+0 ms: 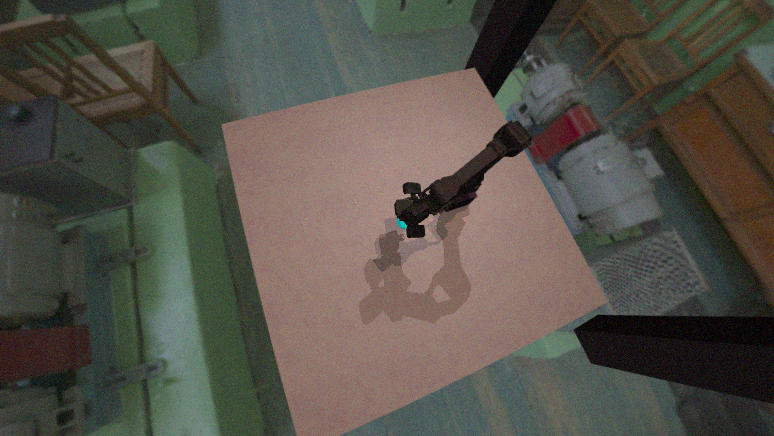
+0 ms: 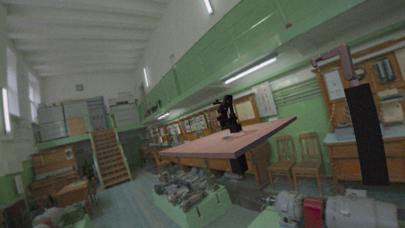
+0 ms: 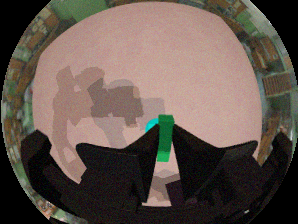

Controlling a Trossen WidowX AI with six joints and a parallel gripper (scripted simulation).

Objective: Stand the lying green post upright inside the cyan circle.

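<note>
Right now the cyan circle is 11 cm below my gripper tip and 3 cm behind it. Round my gripper tip: green post (2 cm behind, 1 cm below).
</note>
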